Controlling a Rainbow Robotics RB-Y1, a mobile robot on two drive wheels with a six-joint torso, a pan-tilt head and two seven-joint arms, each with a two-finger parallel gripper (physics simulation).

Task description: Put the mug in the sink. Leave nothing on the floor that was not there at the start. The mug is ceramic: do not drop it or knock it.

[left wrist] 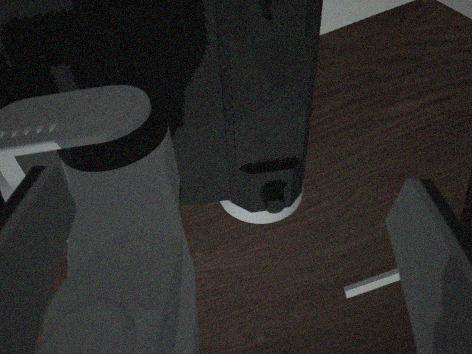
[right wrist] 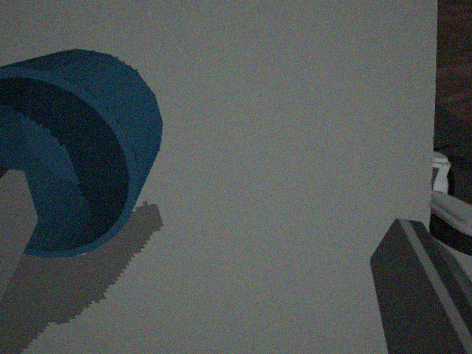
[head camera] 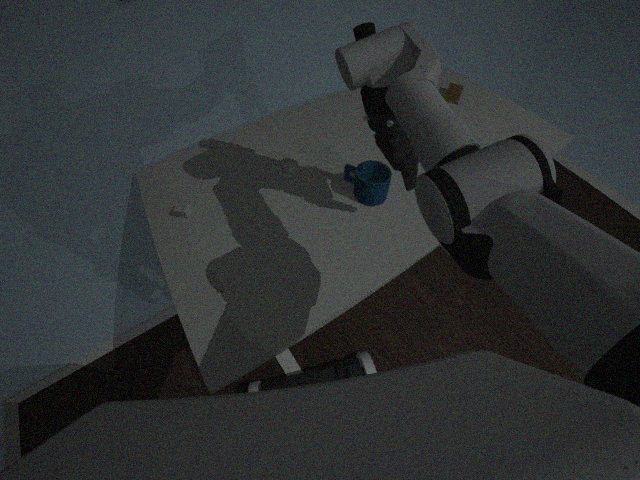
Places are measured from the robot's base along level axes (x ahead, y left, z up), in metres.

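Where they show: left gripper, fingertip midpoint: (left wrist: 232, 194); right gripper, fingertip midpoint: (right wrist: 211, 218) (head camera: 399, 171).
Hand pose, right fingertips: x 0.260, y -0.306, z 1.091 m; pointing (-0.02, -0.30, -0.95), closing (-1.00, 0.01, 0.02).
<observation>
After its pixels a point has its place.
A blue mug (head camera: 373, 188) {x 0.296, y -0.268, z 1.017 m} (right wrist: 142, 107) {x 0.299, y -0.309, z 0.990 m} stands upright on the pale table (head camera: 361, 248) {x 0.181, y -0.200, z 0.951 m} (right wrist: 280, 150) {x 0.215, y -0.281, z 0.950 m}. Its handle points left in the head view. In the right wrist view the mug is at the left, cut off by the picture edge and partly behind the left-hand finger. My right gripper (head camera: 409, 183) (right wrist: 211, 218) {x 0.260, y -0.306, z 1.091 m} is open and empty; in the head view its fingertips show just right of the mug. Whether a finger touches the mug I cannot tell. My left gripper (left wrist: 232, 194) {x -0.105, y 0.230, z 0.580 m} is open and empty, away from the table. The sink does not show in any view.
An orange-brown block (head camera: 453, 93) {x 0.753, y -0.832, z 0.993 m} lies at the far right of the table, and a small pale piece (head camera: 179, 210) {x 0.410, y 0.221, z 0.979 m} lies near its left edge. The arm's shadow crosses the table. In the left wrist view a pale bar (left wrist: 372, 285) lies over the brown wooden floor (left wrist: 280, 300) {x 0.115, y -1.111, z 0.001 m}.
</observation>
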